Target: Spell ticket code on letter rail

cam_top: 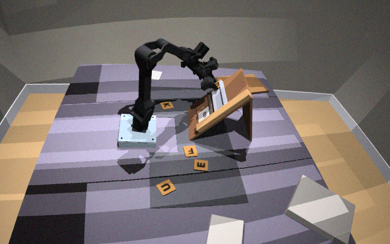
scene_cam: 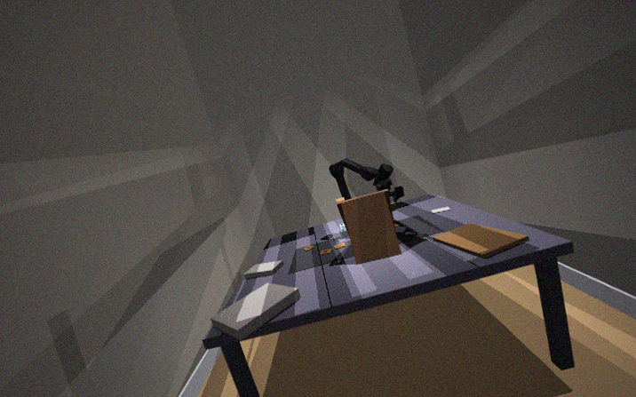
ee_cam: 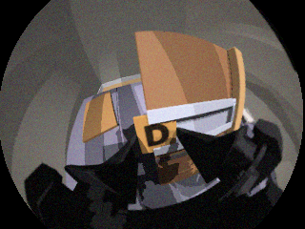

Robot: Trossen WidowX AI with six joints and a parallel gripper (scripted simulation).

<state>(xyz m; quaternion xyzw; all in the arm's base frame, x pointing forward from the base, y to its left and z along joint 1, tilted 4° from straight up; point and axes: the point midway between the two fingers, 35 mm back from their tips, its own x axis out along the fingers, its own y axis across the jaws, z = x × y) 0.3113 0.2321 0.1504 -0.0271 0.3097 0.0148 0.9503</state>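
Now: the white ticket 14 cm to the right of my gripper tip, 8 cm below it and 5 cm behind it. From my gripper tip the other things lie so: white card (35 cm behind, 29 cm to the left, 16 cm below); flat wooden slab (30 cm to the left, 21 cm ahead, 16 cm below); dark grey mat (20 cm to the right, 16 cm below, 14 cm behind).
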